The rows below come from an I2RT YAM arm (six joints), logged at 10 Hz.
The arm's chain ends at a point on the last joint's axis. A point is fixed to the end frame.
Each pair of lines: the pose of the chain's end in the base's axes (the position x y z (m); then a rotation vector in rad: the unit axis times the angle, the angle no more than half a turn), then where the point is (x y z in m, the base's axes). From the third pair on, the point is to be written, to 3 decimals.
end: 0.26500, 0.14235, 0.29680, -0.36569, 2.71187, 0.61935
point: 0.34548 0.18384 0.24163
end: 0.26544, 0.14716, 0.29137, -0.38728, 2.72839, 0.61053
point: 0.34460 0.18914 0.23468
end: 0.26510, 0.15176, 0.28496, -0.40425, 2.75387, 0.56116
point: 0.343 0.192 0.226
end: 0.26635, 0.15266, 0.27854, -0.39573, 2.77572, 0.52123
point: 0.344 0.190 0.217
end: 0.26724, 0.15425, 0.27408, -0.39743, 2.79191, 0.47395
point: 0.345 0.189 0.211
